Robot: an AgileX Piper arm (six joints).
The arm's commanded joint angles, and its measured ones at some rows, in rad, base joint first. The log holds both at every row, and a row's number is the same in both.
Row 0, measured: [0.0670 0.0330 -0.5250 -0.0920 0.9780 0.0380]
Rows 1 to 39, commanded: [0.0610 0.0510 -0.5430 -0.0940 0.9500 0.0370]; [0.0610 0.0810 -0.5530 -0.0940 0.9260 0.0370]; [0.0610 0.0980 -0.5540 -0.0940 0.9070 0.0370]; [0.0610 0.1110 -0.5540 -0.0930 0.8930 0.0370]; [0.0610 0.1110 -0.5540 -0.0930 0.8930 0.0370]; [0.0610 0.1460 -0.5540 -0.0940 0.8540 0.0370]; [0.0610 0.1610 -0.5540 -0.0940 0.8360 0.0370]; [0.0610 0.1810 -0.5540 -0.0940 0.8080 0.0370]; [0.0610 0.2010 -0.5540 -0.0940 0.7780 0.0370]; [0.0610 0.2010 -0.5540 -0.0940 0.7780 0.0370]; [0.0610 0.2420 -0.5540 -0.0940 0.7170 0.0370]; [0.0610 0.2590 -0.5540 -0.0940 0.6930 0.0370]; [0.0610 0.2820 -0.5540 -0.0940 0.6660 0.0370]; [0.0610 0.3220 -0.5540 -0.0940 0.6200 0.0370]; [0.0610 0.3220 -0.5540 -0.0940 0.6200 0.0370]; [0.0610 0.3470 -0.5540 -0.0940 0.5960 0.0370]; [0.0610 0.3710 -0.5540 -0.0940 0.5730 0.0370]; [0.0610 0.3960 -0.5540 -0.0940 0.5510 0.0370]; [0.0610 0.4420 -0.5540 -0.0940 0.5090 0.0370]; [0.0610 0.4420 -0.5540 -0.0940 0.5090 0.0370]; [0.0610 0.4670 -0.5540 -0.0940 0.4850 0.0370]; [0.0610 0.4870 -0.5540 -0.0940 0.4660 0.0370]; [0.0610 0.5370 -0.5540 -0.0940 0.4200 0.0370]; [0.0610 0.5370 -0.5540 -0.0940 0.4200 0.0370]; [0.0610 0.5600 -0.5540 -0.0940 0.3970 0.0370]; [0.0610 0.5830 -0.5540 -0.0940 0.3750 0.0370]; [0.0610 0.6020 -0.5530 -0.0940 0.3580 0.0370]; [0.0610 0.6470 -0.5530 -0.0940 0.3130 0.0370]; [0.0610 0.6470 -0.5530 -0.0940 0.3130 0.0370]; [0.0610 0.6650 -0.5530 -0.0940 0.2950 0.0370]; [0.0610 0.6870 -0.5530 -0.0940 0.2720 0.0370]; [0.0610 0.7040 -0.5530 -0.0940 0.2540 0.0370]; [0.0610 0.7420 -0.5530 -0.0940 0.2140 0.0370]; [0.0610 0.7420 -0.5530 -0.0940 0.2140 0.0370]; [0.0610 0.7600 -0.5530 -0.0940 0.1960 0.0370]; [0.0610 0.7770 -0.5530 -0.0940 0.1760 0.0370]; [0.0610 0.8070 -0.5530 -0.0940 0.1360 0.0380]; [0.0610 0.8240 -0.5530 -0.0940 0.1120 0.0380]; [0.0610 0.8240 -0.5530 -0.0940 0.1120 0.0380]
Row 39, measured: [0.0670 0.7910 -0.5480 -0.0920 0.1810 0.0380]
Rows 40 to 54, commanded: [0.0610 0.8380 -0.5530 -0.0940 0.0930 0.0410]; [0.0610 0.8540 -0.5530 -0.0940 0.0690 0.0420]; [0.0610 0.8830 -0.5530 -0.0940 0.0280 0.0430]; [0.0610 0.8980 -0.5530 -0.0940 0.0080 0.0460]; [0.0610 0.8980 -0.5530 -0.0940 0.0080 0.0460]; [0.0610 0.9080 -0.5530 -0.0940 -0.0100 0.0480]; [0.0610 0.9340 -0.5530 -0.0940 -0.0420 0.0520]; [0.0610 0.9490 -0.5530 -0.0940 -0.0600 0.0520]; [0.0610 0.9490 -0.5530 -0.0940 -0.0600 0.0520]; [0.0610 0.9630 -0.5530 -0.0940 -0.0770 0.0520]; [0.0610 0.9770 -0.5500 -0.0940 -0.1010 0.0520]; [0.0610 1.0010 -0.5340 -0.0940 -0.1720 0.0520]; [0.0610 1.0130 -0.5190 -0.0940 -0.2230 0.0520]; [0.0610 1.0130 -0.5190 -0.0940 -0.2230 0.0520]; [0.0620 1.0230 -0.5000 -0.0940 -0.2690 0.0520]
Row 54, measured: [0.0670 1.0000 -0.5330 -0.0920 -0.1430 0.0480]
